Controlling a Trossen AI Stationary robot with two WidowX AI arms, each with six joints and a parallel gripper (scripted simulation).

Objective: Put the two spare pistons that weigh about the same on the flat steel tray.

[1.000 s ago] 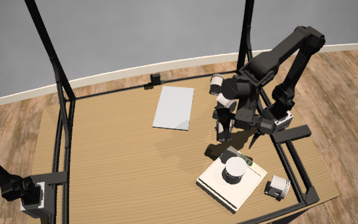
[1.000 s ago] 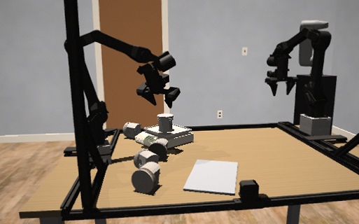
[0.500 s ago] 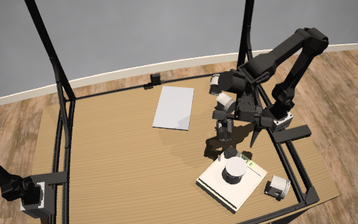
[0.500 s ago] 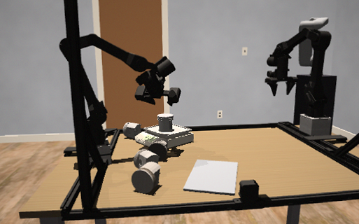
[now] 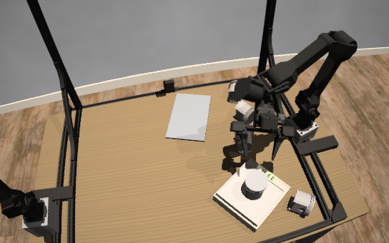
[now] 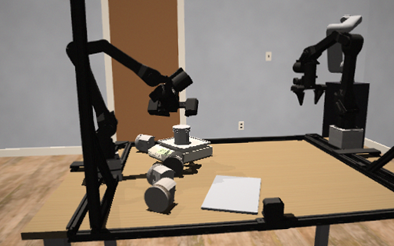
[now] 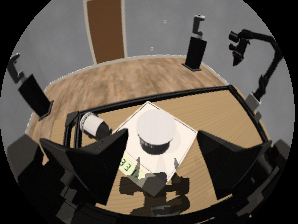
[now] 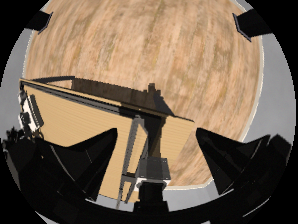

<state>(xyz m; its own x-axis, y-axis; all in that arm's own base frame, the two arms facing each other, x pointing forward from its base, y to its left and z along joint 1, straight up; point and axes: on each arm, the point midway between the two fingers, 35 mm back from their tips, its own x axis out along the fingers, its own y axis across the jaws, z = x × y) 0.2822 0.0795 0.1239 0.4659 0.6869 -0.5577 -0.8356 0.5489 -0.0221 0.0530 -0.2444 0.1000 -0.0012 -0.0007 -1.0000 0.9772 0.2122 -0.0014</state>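
The flat steel tray lies 35 cm behind my left hand, 9 cm to the right of it and 19 cm below it.
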